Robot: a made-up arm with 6 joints. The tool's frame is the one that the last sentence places.
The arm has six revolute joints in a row. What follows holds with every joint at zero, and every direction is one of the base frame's. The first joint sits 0.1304 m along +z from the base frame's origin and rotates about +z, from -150 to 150 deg. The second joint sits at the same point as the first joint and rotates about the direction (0.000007, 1, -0.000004), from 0 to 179.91 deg. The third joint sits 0.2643 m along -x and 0.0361 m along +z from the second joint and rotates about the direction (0.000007, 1, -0.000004), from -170 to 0 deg. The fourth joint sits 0.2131 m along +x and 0.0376 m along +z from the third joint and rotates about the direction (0.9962, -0.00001, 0.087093), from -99.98 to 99.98 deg. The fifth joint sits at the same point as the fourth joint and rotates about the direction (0.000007, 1, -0.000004), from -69.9 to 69.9 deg. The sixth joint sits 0.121 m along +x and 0.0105 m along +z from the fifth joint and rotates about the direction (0.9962, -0.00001, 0.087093), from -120 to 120 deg. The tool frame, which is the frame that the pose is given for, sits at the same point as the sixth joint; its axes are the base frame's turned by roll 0, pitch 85 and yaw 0 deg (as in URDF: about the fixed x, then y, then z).
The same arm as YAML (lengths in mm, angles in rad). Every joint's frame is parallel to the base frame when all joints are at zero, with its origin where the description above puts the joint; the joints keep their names.
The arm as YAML. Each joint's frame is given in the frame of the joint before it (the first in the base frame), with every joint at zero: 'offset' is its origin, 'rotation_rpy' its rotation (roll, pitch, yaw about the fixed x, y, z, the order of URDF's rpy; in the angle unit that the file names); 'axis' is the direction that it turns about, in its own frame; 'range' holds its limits. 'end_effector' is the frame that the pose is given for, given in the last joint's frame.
length_unit: mm
angle_unit: rad
chain:
  - id: joint 1
    offset: [0.0, 0.0, 130.4]
    rotation_rpy: [0.0, 0.0, 0.0]
    axis: "+z"
    range: [-2.618, 2.618]
  - id: joint 2
    offset: [0.0, 0.0, 0.0]
    rotation_rpy: [0.0, 0.0, 0.0]
    axis: "+y"
    range: [0.0, 3.14]
  - id: joint 3
    offset: [-264.3, 0.0, 36.1]
    rotation_rpy: [0.0, 0.0, 0.0]
    axis: "+y"
    range: [-2.9671, 0.0]
  - id: joint 4
    offset: [213.1, 0.0, 37.6]
    rotation_rpy: [0.0, 0.0, 0.0]
    axis: [0.9962, 0.0, 0.0871]
    range: [-1.745, 1.745]
  - id: joint 5
    offset: [0.0, 0.0, 0.0]
    rotation_rpy: [0.0, 0.0, 0.0]
    axis: "+y"
    range: [-1.22, 1.22]
  - id: joint 6
    offset: [121.0, 0.0, 10.5]
    rotation_rpy: [0.0, 0.0, 0.0]
    axis: [0.9962, 0.0, 0.0871]
    range: [-2.0944, 2.0944]
end_effector:
  offset: [0.0, 0.0, 0.0]
  rotation_rpy: [0.0, 1.4835, 0.0]

